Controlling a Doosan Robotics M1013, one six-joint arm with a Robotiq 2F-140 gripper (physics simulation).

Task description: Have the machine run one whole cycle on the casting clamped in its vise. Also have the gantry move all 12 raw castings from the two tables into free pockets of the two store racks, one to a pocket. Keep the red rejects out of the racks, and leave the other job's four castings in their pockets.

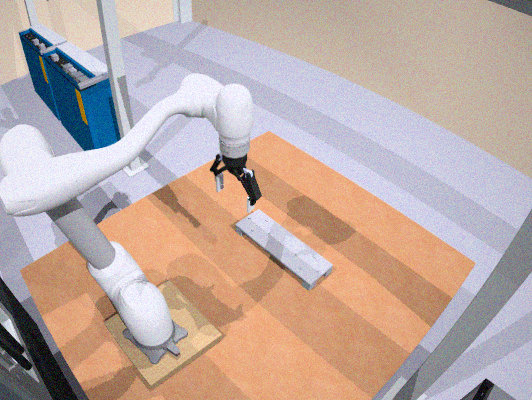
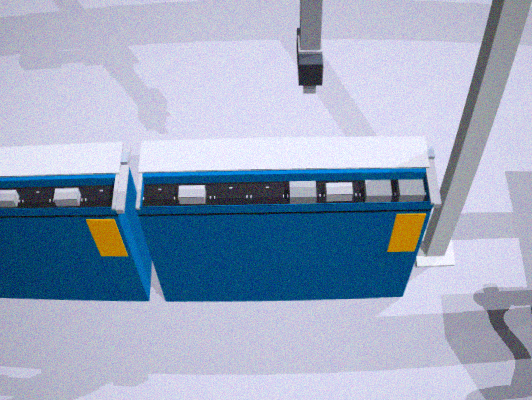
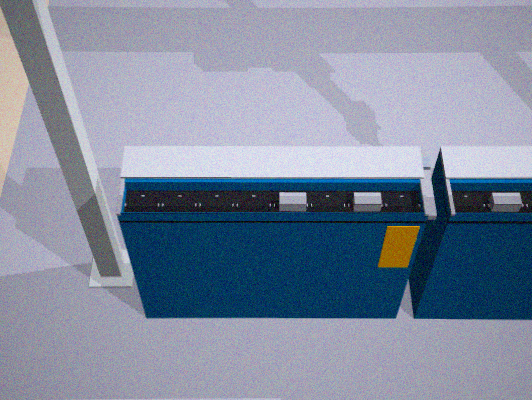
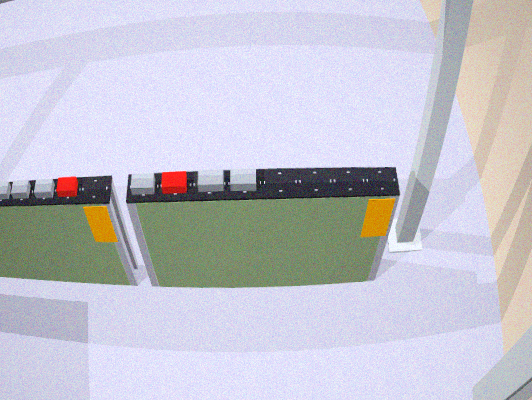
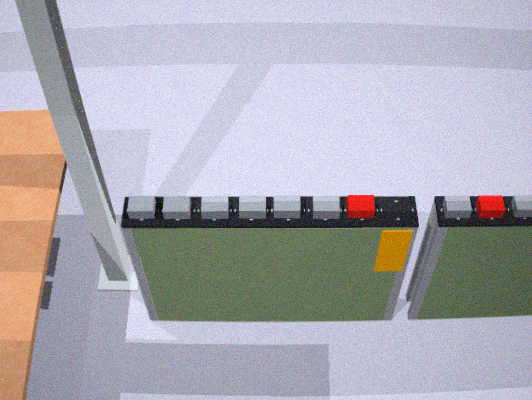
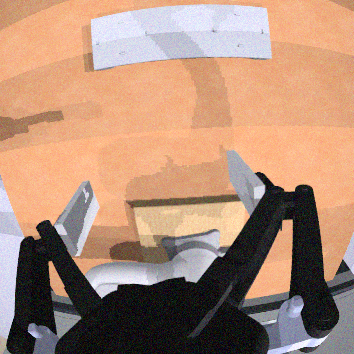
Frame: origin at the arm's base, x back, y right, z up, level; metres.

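Seen in the pictures: gripper, fingertip midpoint: (image 1: 234, 199) (image 6: 158, 180); arm's base, link origin: (image 1: 155, 334) (image 6: 194, 253).
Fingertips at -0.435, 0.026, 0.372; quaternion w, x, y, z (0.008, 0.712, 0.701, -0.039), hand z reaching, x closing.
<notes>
Offsets run from my fingertips to a thing's top centre, as dx, dy, dz. Level surfaces: height alone.
My gripper (image 1: 234, 197) (image 6: 158, 180) is open and empty above the orange floor, near one end of the grey slatted bench. Blue store rack A (image 2: 282, 260) holds several grey castings (image 2: 302, 191), four of them side by side or nearly so at its right. Rack B (image 3: 270, 270) holds two castings (image 3: 292, 201) (image 3: 367, 201). Table A (image 4: 260, 245) bears three grey castings (image 4: 243, 180) and a red reject (image 4: 174, 182). Table B (image 5: 265, 275) bears a row of grey castings @[-0.002, +1.554, -0.312] (image 5: 252, 206) and a red reject @[+0.052, +1.961, -0.312] (image 5: 361, 206). The gantry's head (image 2: 310, 67) hangs behind rack A. The machine's vise does not show.
The grey bench @[dz -0.362] (image 1: 285, 247) (image 6: 180, 37) stands on the orange floor @[dz -0.412] (image 1: 380, 300) before my arm. My arm stands on a wooden base plate (image 1: 207, 330). Gantry posts (image 2: 467, 125) (image 3: 60, 125) (image 4: 435, 115) (image 5: 75, 130) stand at the outer ends of racks and tables.
</notes>
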